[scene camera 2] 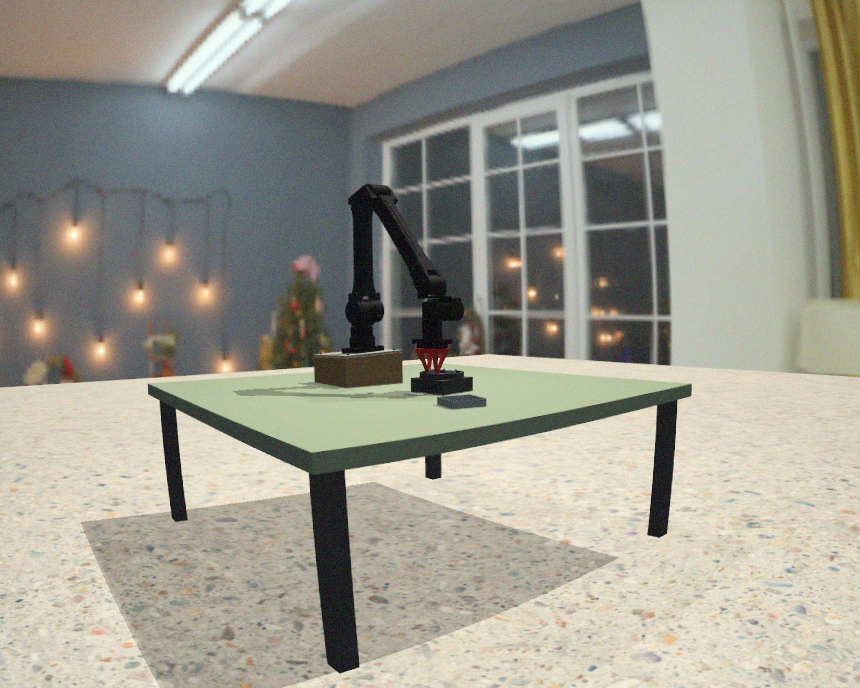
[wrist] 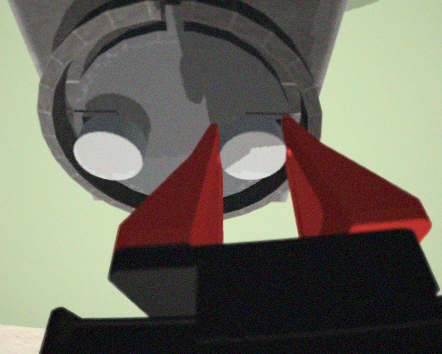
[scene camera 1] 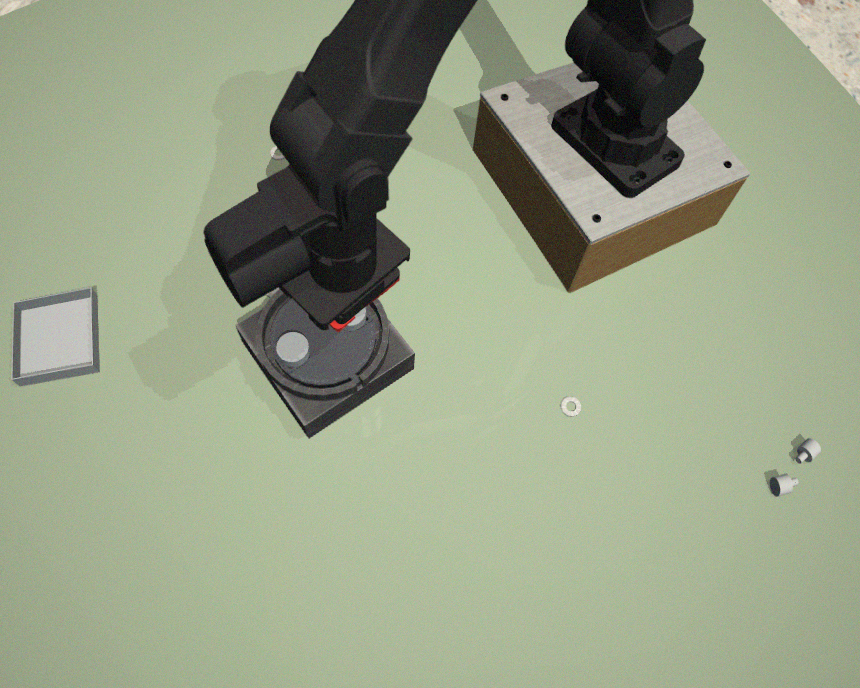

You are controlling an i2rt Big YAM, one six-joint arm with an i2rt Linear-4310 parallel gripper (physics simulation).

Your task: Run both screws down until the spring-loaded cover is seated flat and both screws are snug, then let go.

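Frame: origin at the arm's base, x ahead, y left, z up, level; centimetres.
Seen in the pictures: gripper, fingertip midpoint: (scene camera 2: 432, 373) (wrist: 250, 130) (scene camera 1: 347, 313); arm's base at its link origin: (scene camera 2: 363, 351) (scene camera 1: 616, 144).
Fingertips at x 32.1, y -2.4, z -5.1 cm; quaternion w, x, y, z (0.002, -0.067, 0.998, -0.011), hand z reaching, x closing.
Note:
Pixels of each thing's middle, then the offset from my fingertips to it.
- round grey cover at the middle of its body: (wrist: 184, 124) (scene camera 1: 323, 339) dx +3.1, dy +0.5, dz -1.0 cm
- dark square housing at the middle of its body: (wrist: 186, 110) (scene camera 1: 324, 343) (scene camera 2: 441, 381) dx +3.1, dy +0.5, dz -2.1 cm
- free screw at the middle of its body: (wrist: 117, 132) (scene camera 1: 294, 354) dx +6.3, dy +0.4, dz -0.4 cm
- shallow grey tray at the middle of its body: (scene camera 1: 55, 336) (scene camera 2: 461, 401) dx +25.4, dy -18.0, dz -3.9 cm
- white ring at the middle of its body: (scene camera 1: 570, 406) dx -13.0, dy +19.3, dz -4.8 cm
The round grey cover (scene camera 1: 324, 358) (wrist: 165, 95) lies inside the ring of the dark square housing (scene camera 1: 308, 419) (scene camera 2: 441, 385) (wrist: 330, 30). Two screws with white-topped round heads stand in it. The free screw (scene camera 1: 292, 347) (wrist: 108, 156) stands apart from the fingers, its head raised above the cover. The other screw (scene camera 1: 356, 317) (wrist: 254, 156) is between the red fingertips of my gripper (scene camera 2: 432, 370) (wrist: 250, 130), which is shut on its head. In scene camera 1 the arm partly hides this screw. The screw shafts and the underside of the cover are hidden, so snugness cannot be seen.
A shallow grey tray (scene camera 1: 55, 337) (scene camera 2: 461, 401) lies beside the housing. A white ring (scene camera 1: 563, 406) and two small knobbed parts (scene camera 1: 808, 450) (scene camera 1: 781, 484) lie on the table. The arm's base stands on a wooden block (scene camera 1: 645, 222) (scene camera 2: 358, 369).

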